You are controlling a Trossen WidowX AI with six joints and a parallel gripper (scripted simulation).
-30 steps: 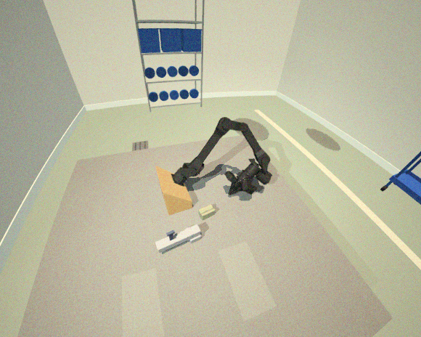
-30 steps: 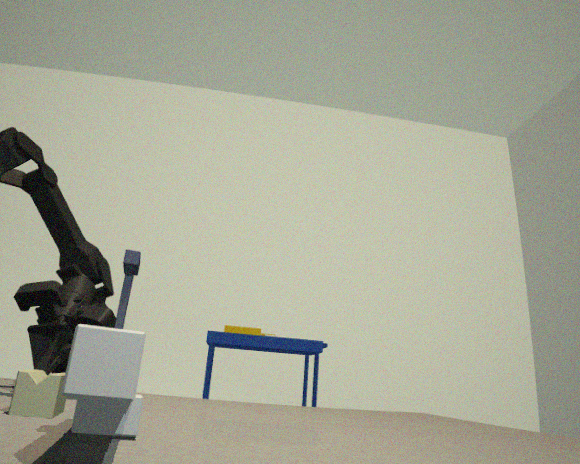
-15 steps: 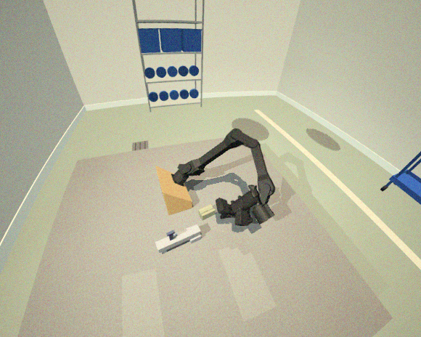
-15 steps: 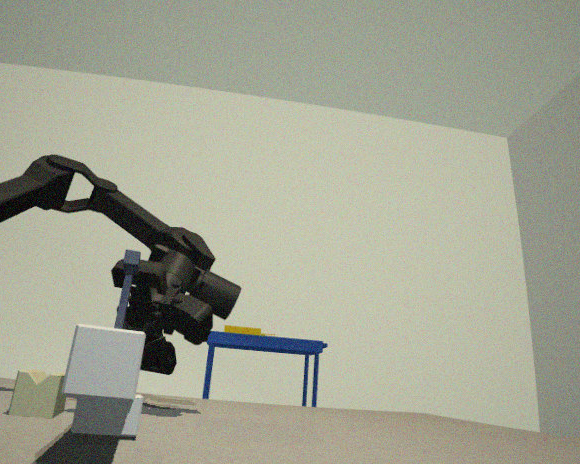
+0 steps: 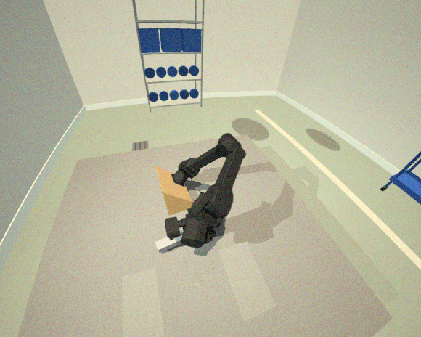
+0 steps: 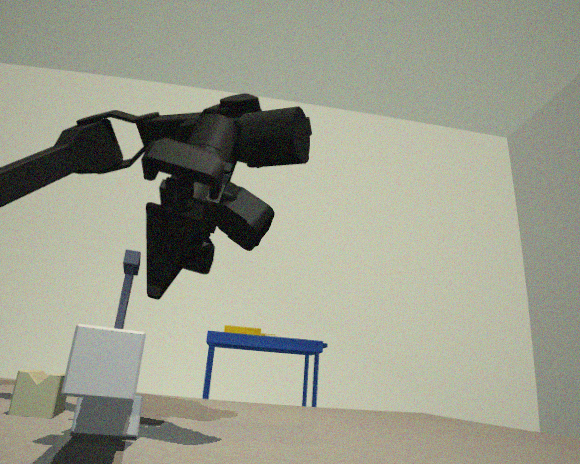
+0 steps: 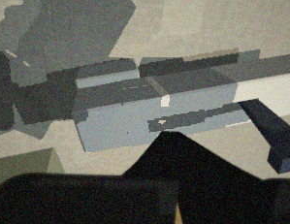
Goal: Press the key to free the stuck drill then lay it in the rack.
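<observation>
Right now my gripper tip is 7 cm to the left of the drill, 2 cm above it and 1 cm past it. Also, from my gripper tip: housing: 7 cm below, 4 cm to the right, 2 cm behind; then rack block: 12 cm to the left, 11 cm behind, 10 cm below.
</observation>
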